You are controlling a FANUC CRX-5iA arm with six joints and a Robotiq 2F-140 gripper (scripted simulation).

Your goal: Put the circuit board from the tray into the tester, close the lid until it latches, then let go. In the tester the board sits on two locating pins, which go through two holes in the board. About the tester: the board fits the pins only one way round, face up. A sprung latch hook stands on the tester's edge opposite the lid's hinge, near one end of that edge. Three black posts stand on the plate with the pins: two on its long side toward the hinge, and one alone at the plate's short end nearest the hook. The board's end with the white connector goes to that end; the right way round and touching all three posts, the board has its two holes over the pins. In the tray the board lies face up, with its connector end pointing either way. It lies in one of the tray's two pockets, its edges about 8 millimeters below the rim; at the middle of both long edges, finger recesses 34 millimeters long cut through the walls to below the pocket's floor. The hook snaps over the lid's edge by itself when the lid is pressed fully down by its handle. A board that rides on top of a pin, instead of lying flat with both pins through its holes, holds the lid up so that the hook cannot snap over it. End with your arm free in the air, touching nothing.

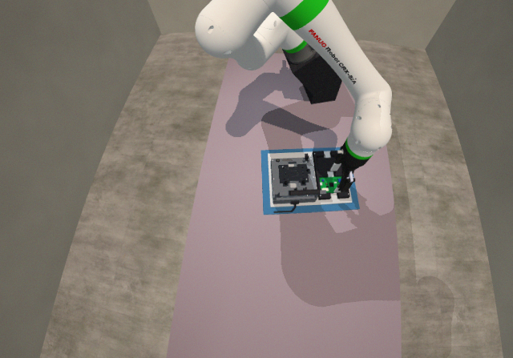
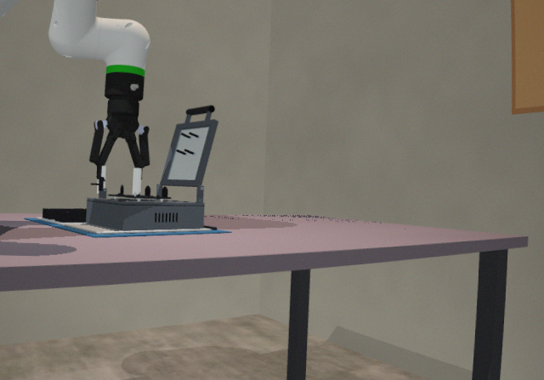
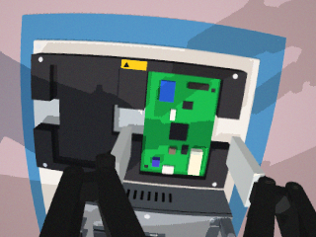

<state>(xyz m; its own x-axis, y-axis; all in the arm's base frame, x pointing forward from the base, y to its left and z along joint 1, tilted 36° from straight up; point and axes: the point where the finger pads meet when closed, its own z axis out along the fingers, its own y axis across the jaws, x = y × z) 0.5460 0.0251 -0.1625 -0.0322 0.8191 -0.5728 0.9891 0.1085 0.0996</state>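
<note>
My gripper is now 7 cm above the green circuit board. Also, from my hand: tester lid: 17 cm to the right, 9 cm ahead, 9 cm above; latch hook: 11 cm to the right, 10 cm behind; tester: 13 cm to the right, 2 cm above.
</note>
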